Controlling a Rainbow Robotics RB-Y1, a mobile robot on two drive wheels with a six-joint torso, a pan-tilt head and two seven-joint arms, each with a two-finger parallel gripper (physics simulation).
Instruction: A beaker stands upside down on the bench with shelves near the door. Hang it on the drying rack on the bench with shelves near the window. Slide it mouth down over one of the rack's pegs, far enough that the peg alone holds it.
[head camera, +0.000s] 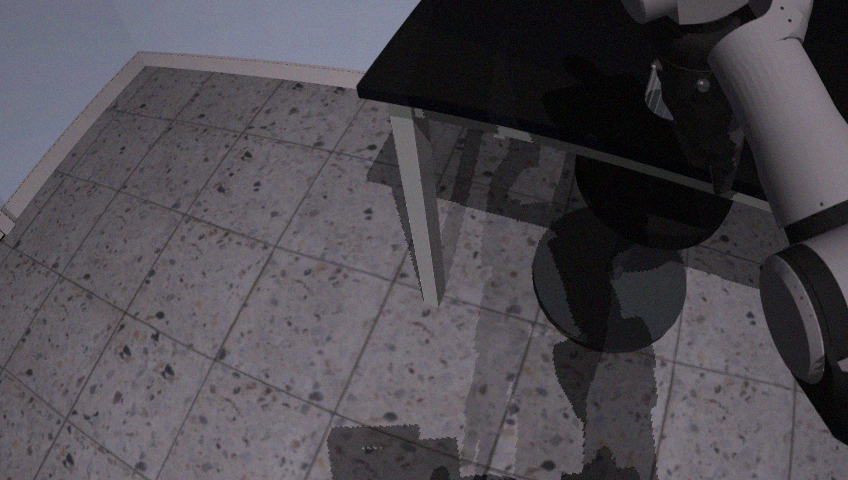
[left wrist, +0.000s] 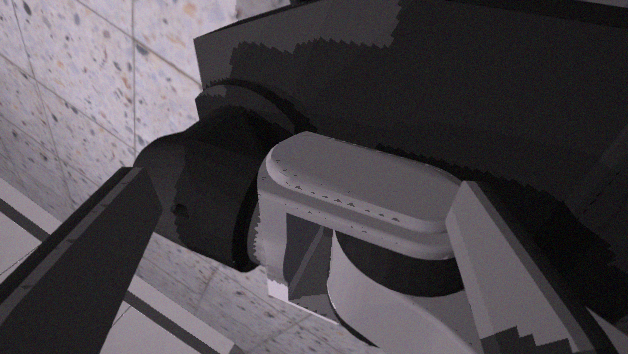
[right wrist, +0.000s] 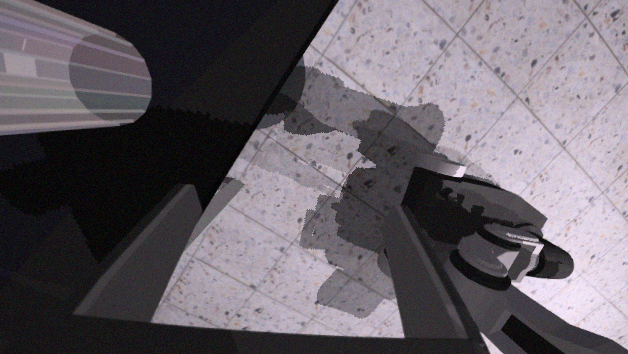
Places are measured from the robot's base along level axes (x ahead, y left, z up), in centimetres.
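Pixels of known places: left gripper, fingertip midpoint: (left wrist: 303, 195); right gripper, fingertip midpoint: (head camera: 701, 153) (right wrist: 295, 207).
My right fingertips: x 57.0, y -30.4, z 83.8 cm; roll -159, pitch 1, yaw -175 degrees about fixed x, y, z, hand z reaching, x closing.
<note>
Ahead of a thing's pixels: the offset from my right fingertips to its middle. "*": to the spot under its first point. Level surfaces: height alone.
The clear beaker @[dx +16.5, dy -4.1, dz -3.0 cm] (head camera: 658, 98) (right wrist: 75, 75) is on the black bench top @[dz -7.5 cm] (head camera: 476, 71) (right wrist: 210, 55). In the right wrist view its closed end faces right, and its other end is cut off by the left picture edge. In the head view my right gripper and arm hide part of it. My right gripper (right wrist: 295, 207) is open and empty, with the beaker beyond the left finger and outside the gap. My left gripper (left wrist: 303, 195) is open and empty; grey and black robot parts show behind its fingers. The drying rack does not show in these views.
A pale bench leg @[* dx +24.8, dy +34.7, dz -43.8 cm] (head camera: 421, 220) stands below the bench's near corner. A round bluish disc (head camera: 648, 291) and a darker disc @[* dx +14.3, dy -10.7, dz -35.4 cm] (head camera: 660, 220) lie by and under the bench's front edge. The speckled tile floor @[dz -83.7 cm] (head camera: 238, 309) extends to the left, up to the blue wall (head camera: 71, 47).
</note>
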